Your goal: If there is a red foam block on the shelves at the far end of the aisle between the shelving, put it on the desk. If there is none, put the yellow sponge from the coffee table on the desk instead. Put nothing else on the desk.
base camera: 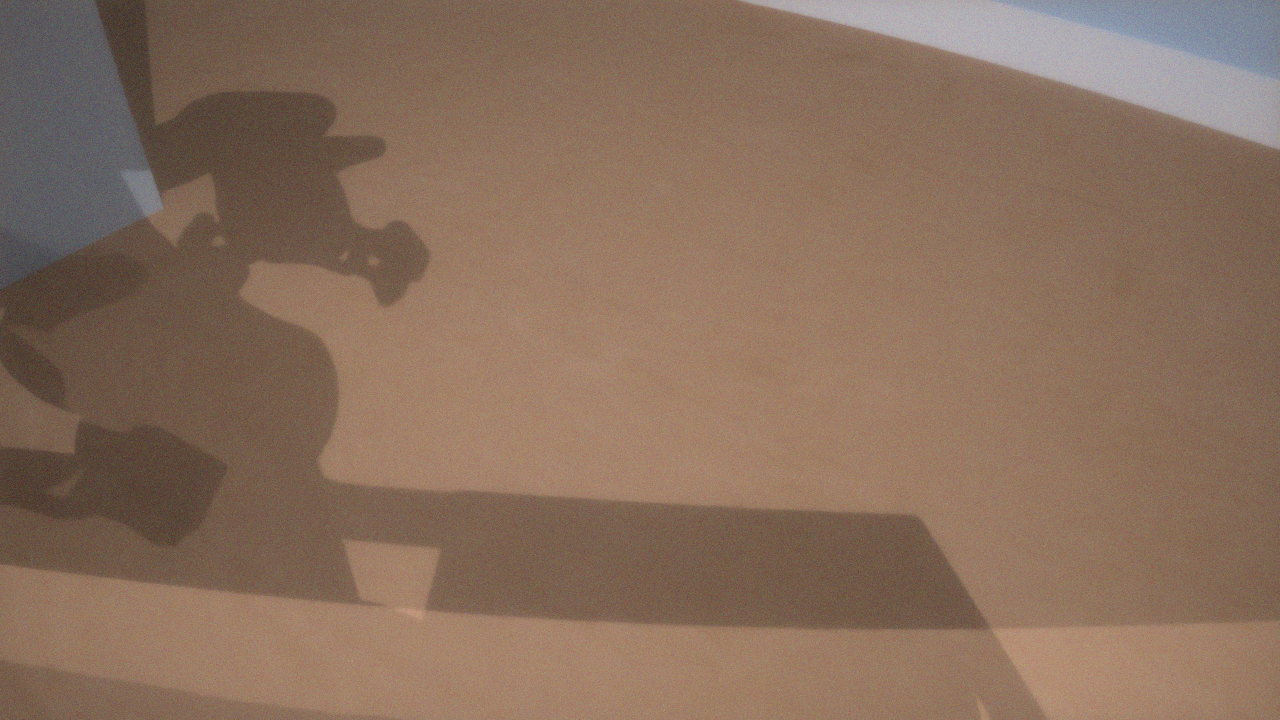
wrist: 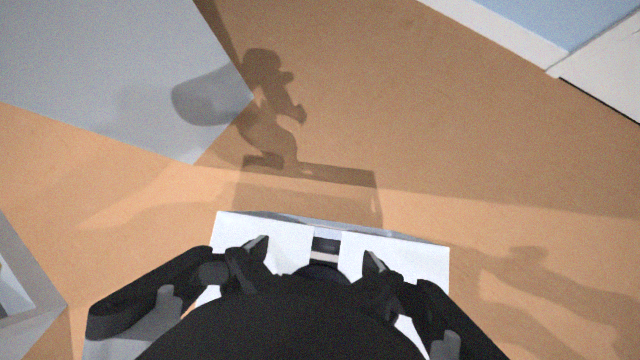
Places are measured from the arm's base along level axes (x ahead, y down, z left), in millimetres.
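Pixels of known places: gripper, between the fingertips: (wrist: 314, 253).
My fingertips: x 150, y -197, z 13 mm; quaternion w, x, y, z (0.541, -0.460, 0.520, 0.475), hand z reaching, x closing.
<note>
Behind a point stands the place of what it marks.
My gripper (wrist: 314, 253) @(x 150, y -197, z 13 mm) is open and empty, seen over the white top of my own base at the bottom of the wrist view. The red foam block, the yellow sponge and the desk do not show in a form I can identify in either view. Whether the grey-blue surface at the upper left belongs to one of the task's pieces of furniture, I cannot tell.
A flat grey-blue surface (base camera: 53, 116) @(x 642, y 279, z 487 mm) (wrist: 110, 55) @(x 477, y -42, z 583 mm) with a corner is at the upper left. A grey box-like piece (wrist: 42, 290) @(x -346, y 360, z 1191 mm) stands at the lower left. A white baseboard (base camera: 1029, 49) @(x 1264, y 362, z -572 mm) (wrist: 500, 30) @(x 1178, y 348, z -718 mm) and blue wall (base camera: 1190, 26) @(x 1172, y 271, z -757 mm) (wrist: 565, 20) @(x 1105, y 232, z -871 mm) are at the upper right, beside a white panel (wrist: 605, 70) @(x 949, y 293, z -1101 mm).
</note>
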